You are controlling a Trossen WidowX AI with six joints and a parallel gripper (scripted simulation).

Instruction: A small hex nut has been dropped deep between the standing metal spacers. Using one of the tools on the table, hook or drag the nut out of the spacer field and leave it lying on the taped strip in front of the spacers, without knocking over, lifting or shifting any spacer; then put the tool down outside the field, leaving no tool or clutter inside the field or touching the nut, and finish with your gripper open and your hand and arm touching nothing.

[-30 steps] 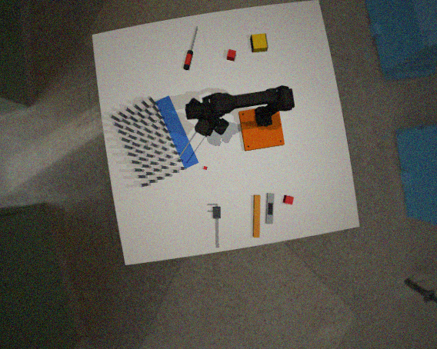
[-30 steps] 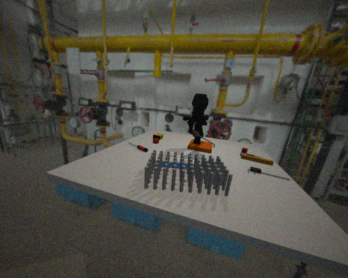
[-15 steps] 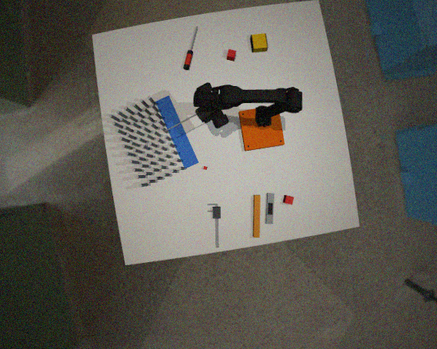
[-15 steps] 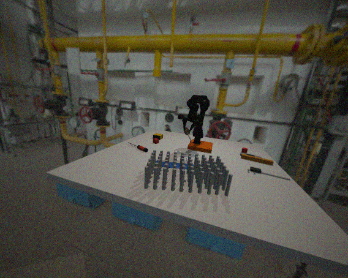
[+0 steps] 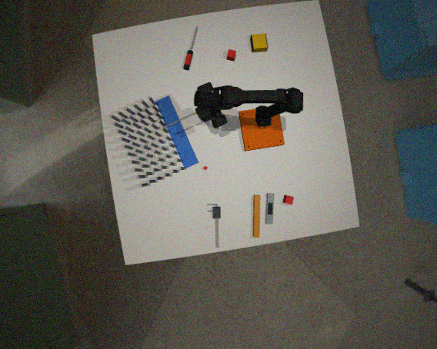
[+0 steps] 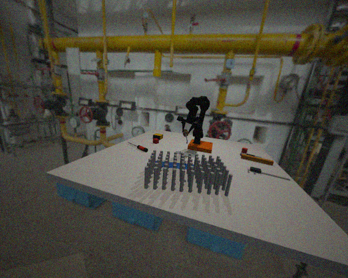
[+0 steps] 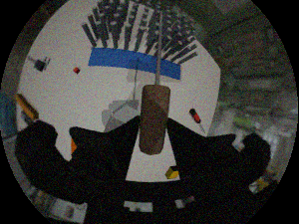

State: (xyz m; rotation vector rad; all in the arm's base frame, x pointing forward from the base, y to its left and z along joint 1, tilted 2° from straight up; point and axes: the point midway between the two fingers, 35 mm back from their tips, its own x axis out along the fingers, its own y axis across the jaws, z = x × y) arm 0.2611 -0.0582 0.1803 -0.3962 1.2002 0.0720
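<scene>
Now: gripper tip 180 mm short of the blue taped strip, 50 mm to the right of it and 180 mm above it. The rest, counted from my gripper tip: tiny red piece: 50 mm ahead, 270 mm to the left, 170 mm below; then yellow block: 330 mm behind, 360 mm to the right, 160 mm below; then brown-handled tool: 100 mm ahead, 30 mm to the left.
</scene>
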